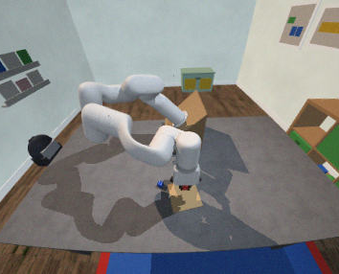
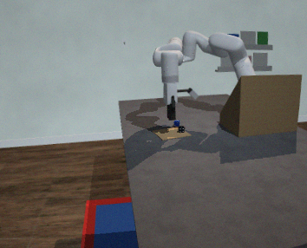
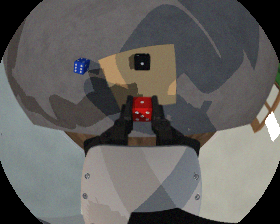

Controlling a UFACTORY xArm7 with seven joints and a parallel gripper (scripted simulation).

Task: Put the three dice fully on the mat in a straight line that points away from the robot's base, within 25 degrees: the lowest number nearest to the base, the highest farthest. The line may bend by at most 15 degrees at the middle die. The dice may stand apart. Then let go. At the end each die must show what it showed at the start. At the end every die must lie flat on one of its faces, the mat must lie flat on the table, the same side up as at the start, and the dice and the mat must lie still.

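The tan mat lies 90 mm below my hand. The rest, counted from my hand: red die 10 mm below; black die 70 mm below, 50 mm behind; blue die 110 mm to the right, 80 mm below, 60 mm behind.
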